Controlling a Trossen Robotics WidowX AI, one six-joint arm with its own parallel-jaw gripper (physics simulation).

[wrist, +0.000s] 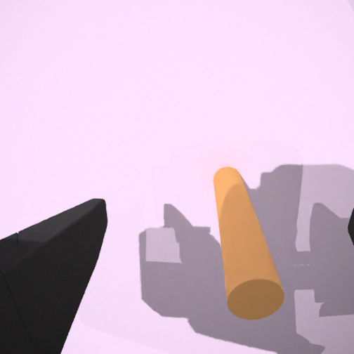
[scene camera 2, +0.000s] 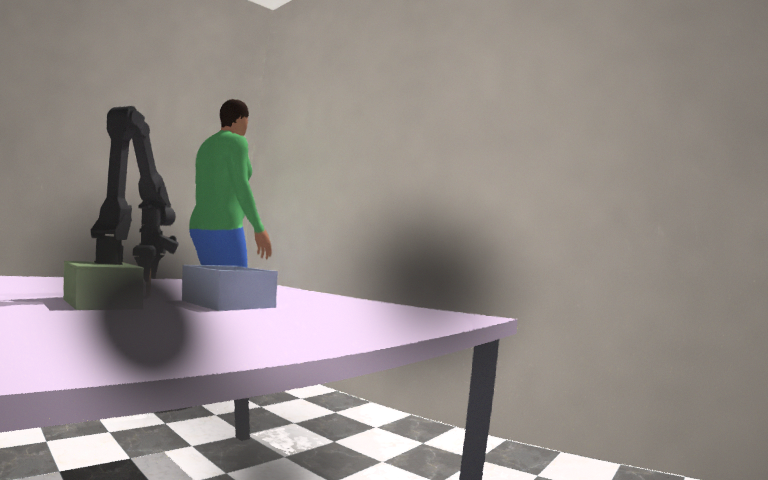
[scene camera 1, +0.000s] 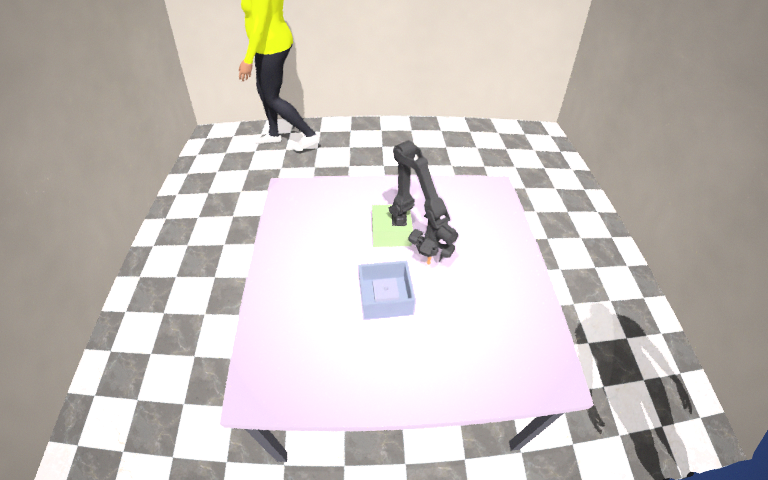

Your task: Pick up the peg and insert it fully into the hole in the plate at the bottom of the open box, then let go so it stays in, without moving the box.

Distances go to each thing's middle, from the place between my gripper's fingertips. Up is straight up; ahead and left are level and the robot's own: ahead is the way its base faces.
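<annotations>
Orange peg [wrist: 253, 290]: right at my hand. Blue-grey box [scene camera 2: 222, 288]: 180 mm to the right of my hand and 170 mm ahead of it. Going by their middles, the orange peg is the nearest to my hand of the things named here.
</annotations>
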